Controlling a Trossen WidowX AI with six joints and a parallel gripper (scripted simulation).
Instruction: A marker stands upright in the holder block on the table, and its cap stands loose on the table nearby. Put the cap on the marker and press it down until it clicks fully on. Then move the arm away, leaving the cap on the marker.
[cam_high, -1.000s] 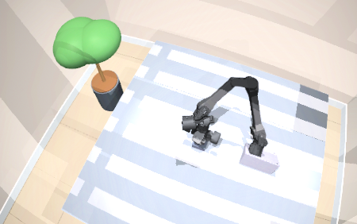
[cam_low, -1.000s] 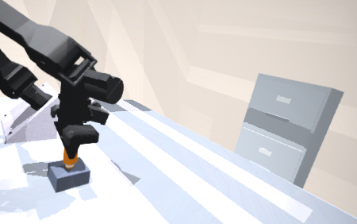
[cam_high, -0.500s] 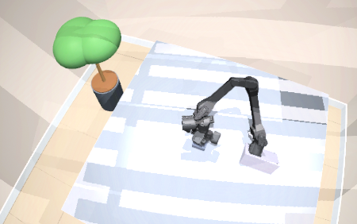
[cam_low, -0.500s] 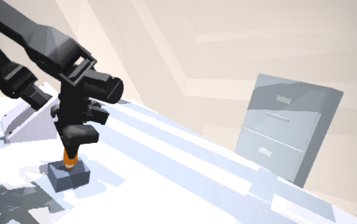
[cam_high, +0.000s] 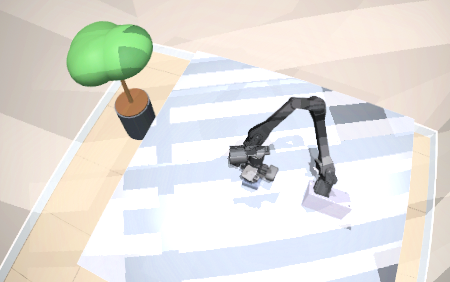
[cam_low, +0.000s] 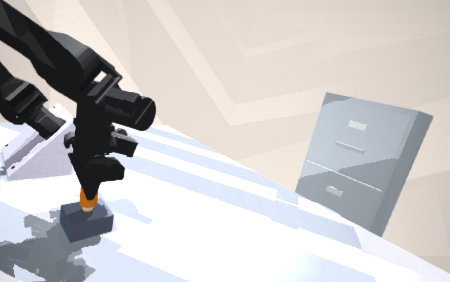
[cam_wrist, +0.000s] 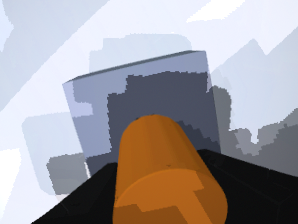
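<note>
The orange cap is 10 mm above my gripper tip.
</note>
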